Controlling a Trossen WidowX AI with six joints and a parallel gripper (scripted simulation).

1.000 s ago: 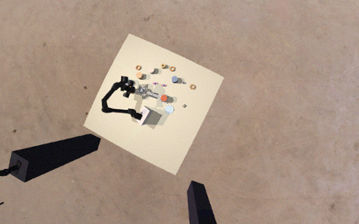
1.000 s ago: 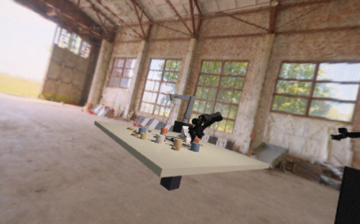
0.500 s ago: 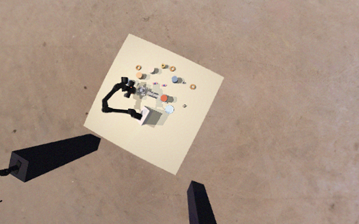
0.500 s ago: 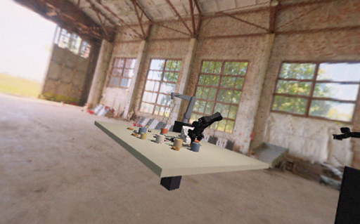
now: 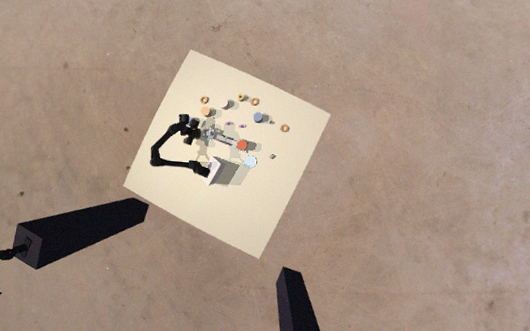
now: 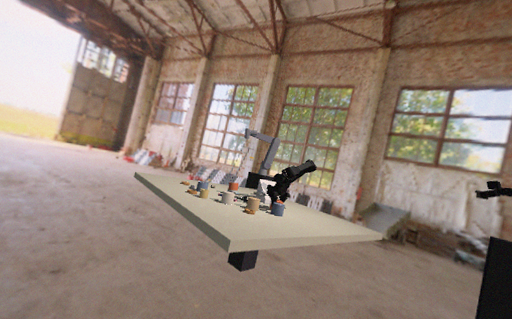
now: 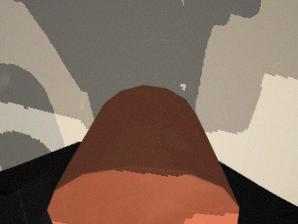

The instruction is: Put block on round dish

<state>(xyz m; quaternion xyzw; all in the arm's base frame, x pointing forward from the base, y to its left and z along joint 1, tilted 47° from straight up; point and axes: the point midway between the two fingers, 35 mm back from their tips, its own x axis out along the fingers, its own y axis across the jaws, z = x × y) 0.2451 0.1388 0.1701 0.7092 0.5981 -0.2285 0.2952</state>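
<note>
Now: the grey block 4 cm ahead of my gripper tip, 13 cm to the right of it and 6 cm above it. From my gripper tip the other things lie so: white cup (30 cm ahead, 11 cm to the right, 1 cm above); tan mug (20 cm ahead, 4 cm to the right, 1 cm above); small balance (4 cm ahead, 25 cm to the right, 1 cm above).
</note>
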